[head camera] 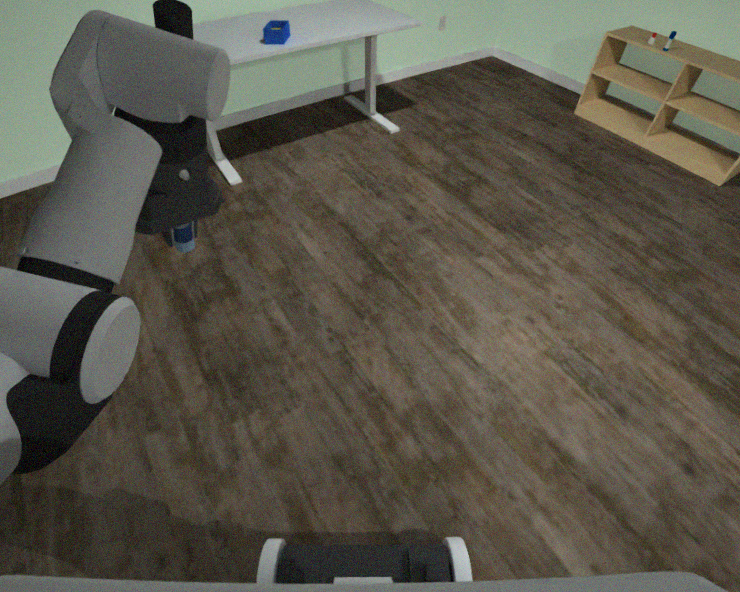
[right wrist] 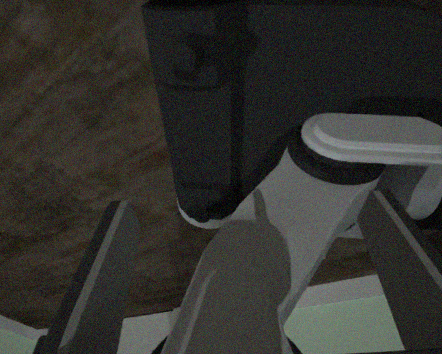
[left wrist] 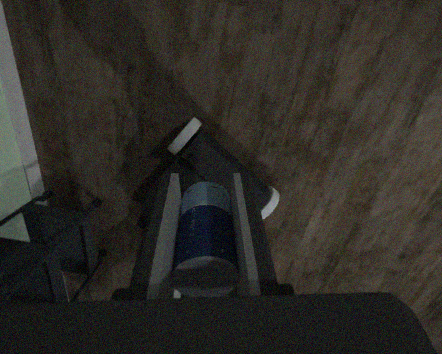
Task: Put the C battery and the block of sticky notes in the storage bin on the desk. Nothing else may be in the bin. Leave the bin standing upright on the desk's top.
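Places are measured from the robot's base along level axes (x ahead, y left, z up), in metres.
Pixels of known places: left gripper, fingertip midpoint: [head camera: 180,237] [left wrist: 206,186]; right gripper, fingertip midpoint: [right wrist: 248,209].
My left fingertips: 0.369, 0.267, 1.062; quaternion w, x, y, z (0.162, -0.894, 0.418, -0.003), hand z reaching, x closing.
Note:
For each thing: its top centre in the pictures, then the offset to it from my left fingertips, as dx, dy, dz. "*": a spot on its surface instead. Level surfaces: height alone.
- C battery, middle of its top: [left wrist: 196,280] [head camera: 175,219] -0.011, -0.012, +0.042
- desk, its level: dz -0.341
- small yellow thing, surface spot: [head camera: 276,29] * +1.965, +0.204, -0.268
The C battery [head camera: 185,237] [left wrist: 205,230], blue with a pale blue-grey end, is between the fingers of my left gripper [head camera: 183,229] [left wrist: 206,186], which is shut on it, high above the floor. The blue storage bin [head camera: 276,37] stands upright on the desk [head camera: 333,21] at the top of the head view, beyond my left gripper. A small yellow thing [head camera: 276,29] shows in the bin; it is too small to identify. My right gripper [right wrist: 248,209] is wide open and empty. The block of sticky notes cannot be made out with certainty in any view.
A wooden shelf unit [head camera: 663,116] stands at the far right, with a small red-and-white item [head camera: 652,38] and a blue-and-white item [head camera: 670,41] on top. Part of a dark cart [left wrist: 30,270] shows at the lower left of the left wrist view. The desk has legs [head camera: 370,80] with long feet.

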